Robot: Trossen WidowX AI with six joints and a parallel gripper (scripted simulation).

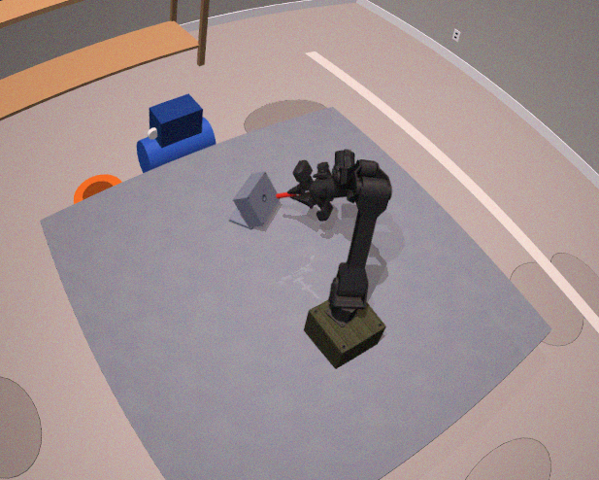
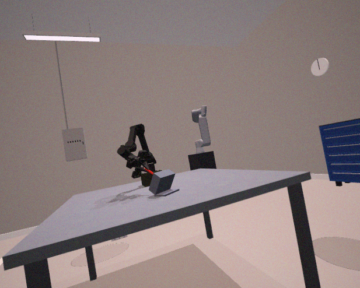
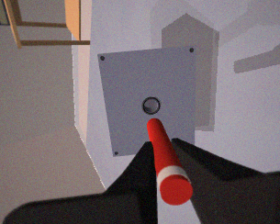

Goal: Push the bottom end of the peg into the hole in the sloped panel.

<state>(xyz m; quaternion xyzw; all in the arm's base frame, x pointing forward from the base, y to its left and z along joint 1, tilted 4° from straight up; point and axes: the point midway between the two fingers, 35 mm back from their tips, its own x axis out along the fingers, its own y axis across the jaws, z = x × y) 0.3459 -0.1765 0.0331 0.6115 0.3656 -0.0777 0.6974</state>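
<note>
Now: the grey sloped panel 9 cm ahead of my gripper tip, 7 cm below it and 4 cm to the left of it. From my gripper tip the other things lie so: peg: 1 cm behind, 1 cm above.
</note>
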